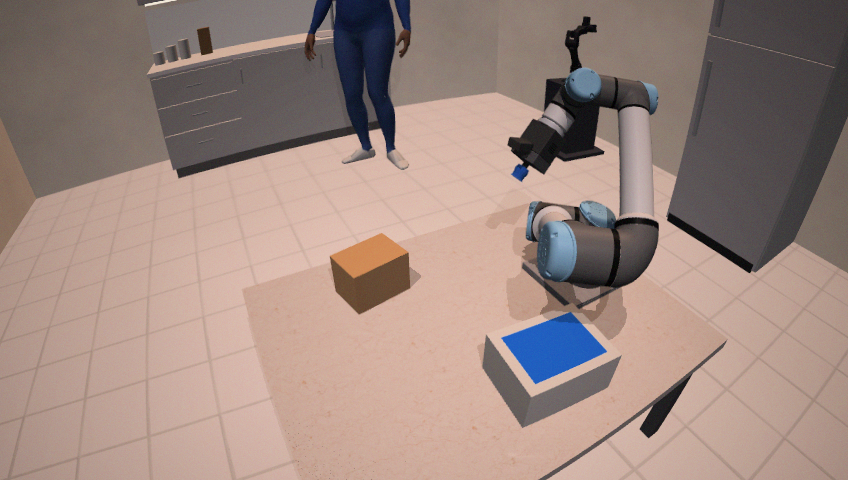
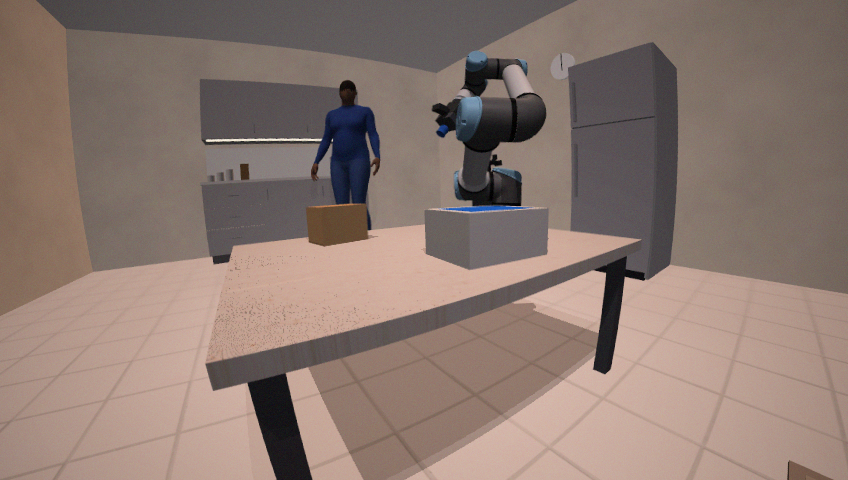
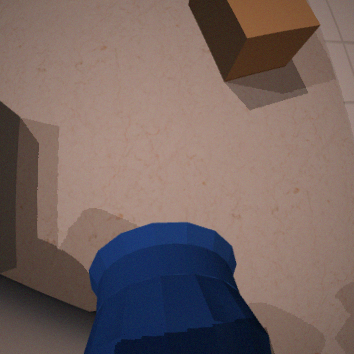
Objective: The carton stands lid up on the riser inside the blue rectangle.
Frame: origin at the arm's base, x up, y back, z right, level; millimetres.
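Seen in the pictures: hand, tool point: (image 1: 516, 178) (image 2: 440, 134) (image 3: 163, 277).
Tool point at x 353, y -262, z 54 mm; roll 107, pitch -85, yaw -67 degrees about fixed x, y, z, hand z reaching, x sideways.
Pixels of each thing's top centre, then the offset from my tool point to it.
- brown carton, top centre: (image 1: 368, 254) (image 2: 335, 205) dx -240, dy -342, dz +178 mm
- grey riser, top centre: (image 1: 554, 345) (image 2: 485, 208) dx -250, dy -78, dz -323 mm
- blue rectangle, top centre: (image 1: 554, 345) (image 2: 485, 208) dx -250, dy -78, dz -323 mm
The brown carton (image 1: 370, 273) (image 2: 337, 224) (image 3: 260, 47) stands on the table near its far left edge, a lighter orange face up; I cannot tell whether that face is the lid. The grey riser (image 1: 574, 398) (image 2: 508, 237) stands nearer the front right, apart from the carton. The blue rectangle (image 1: 553, 347) (image 2: 484, 208) lies on its top, with nothing on it. My blue suction cup (image 1: 518, 174) (image 2: 441, 131) (image 3: 162, 250) is open and empty, high above the table's far side, tilted, right of the carton and well apart from it.
The arm's elbow (image 1: 586, 252) hangs low behind the riser. A person in blue (image 1: 364, 59) (image 2: 351, 142) stands beyond the table, near the kitchen counter (image 1: 208, 113). A black stand (image 1: 586, 127) and a grey fridge (image 1: 755, 118) (image 2: 618, 160) are at the back right.
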